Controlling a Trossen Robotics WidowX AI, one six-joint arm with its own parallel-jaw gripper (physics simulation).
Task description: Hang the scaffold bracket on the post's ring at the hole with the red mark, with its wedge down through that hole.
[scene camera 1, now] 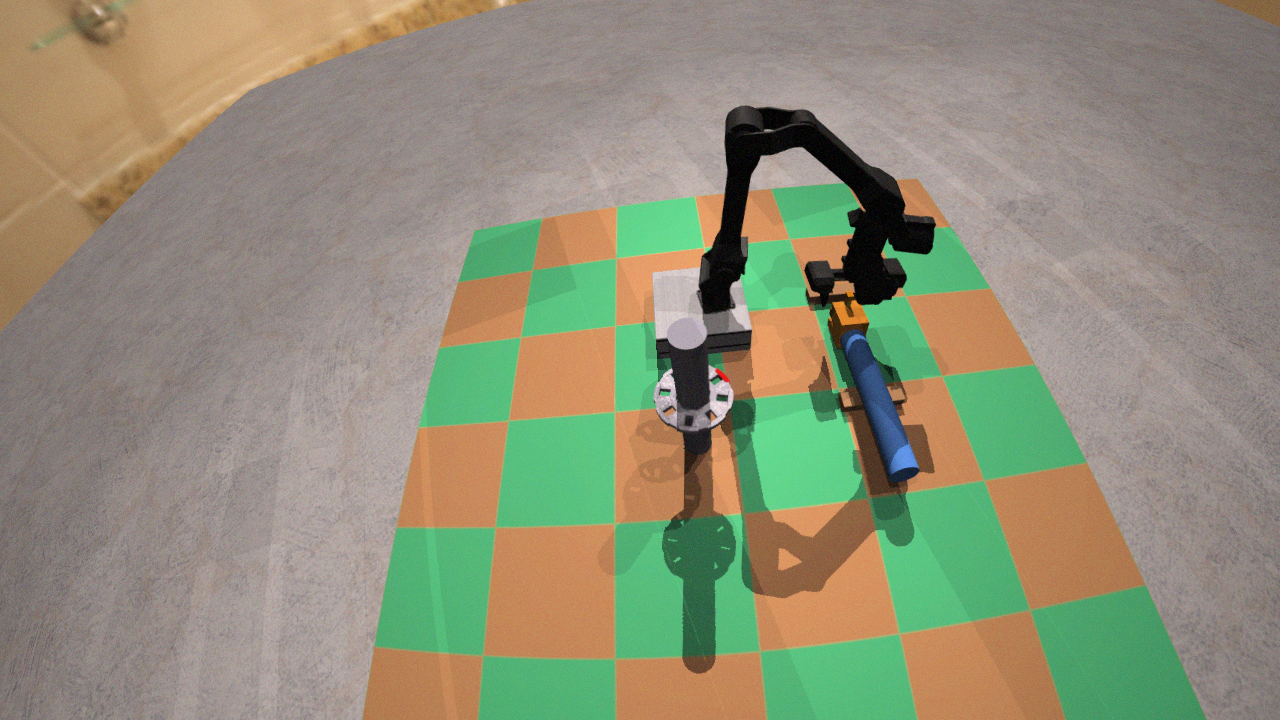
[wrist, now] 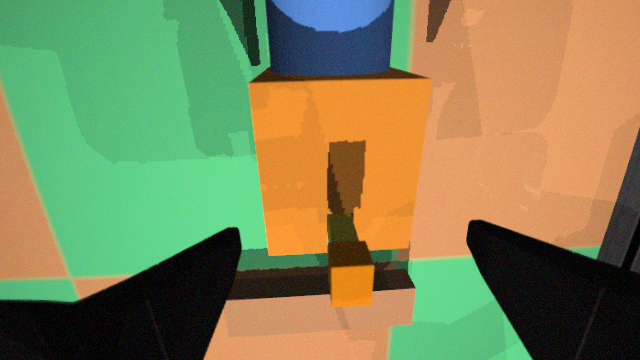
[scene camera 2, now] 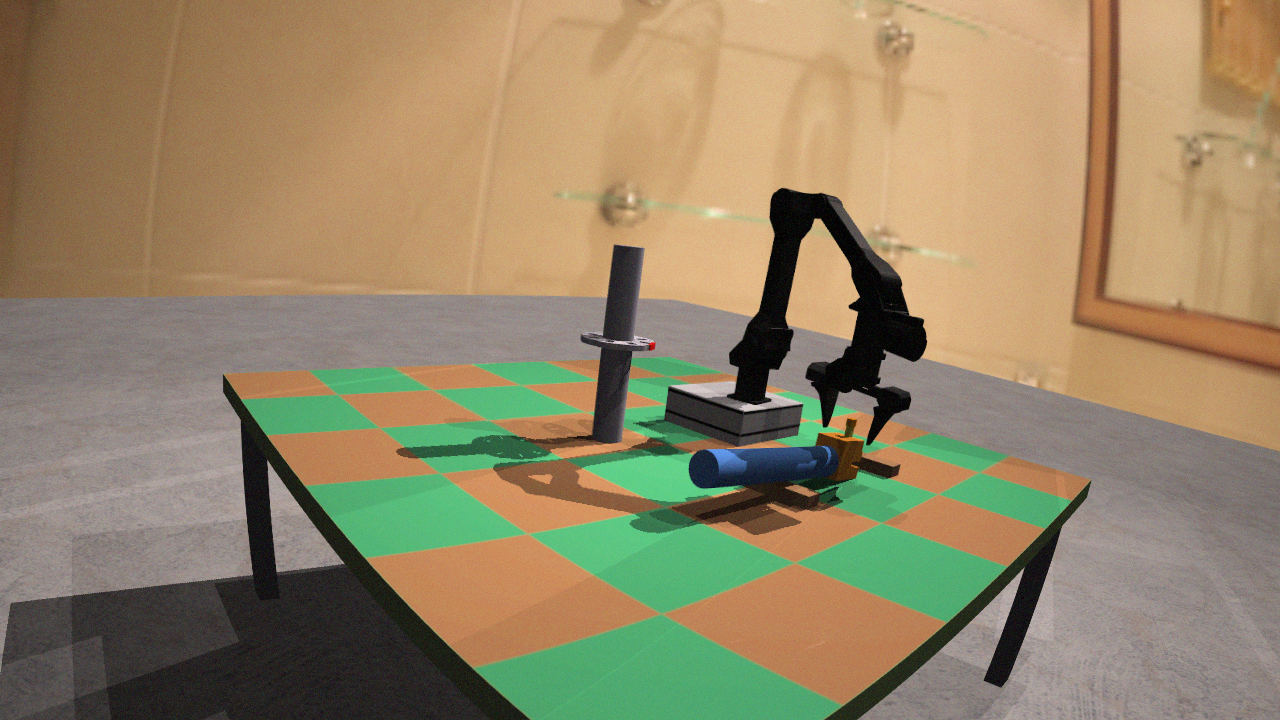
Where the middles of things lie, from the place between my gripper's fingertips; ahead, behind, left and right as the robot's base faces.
My hand is 170 mm short of the scaffold bracket point(scene camera 2: 832, 456), 20 mm to the left of it and 20 mm above it. Also, from my hand: wedge point(wrist: 350, 266): 10 mm below; then grey post point(scene camera 2: 627, 261): 350 mm to the right, 180 mm ahead, 90 mm above.
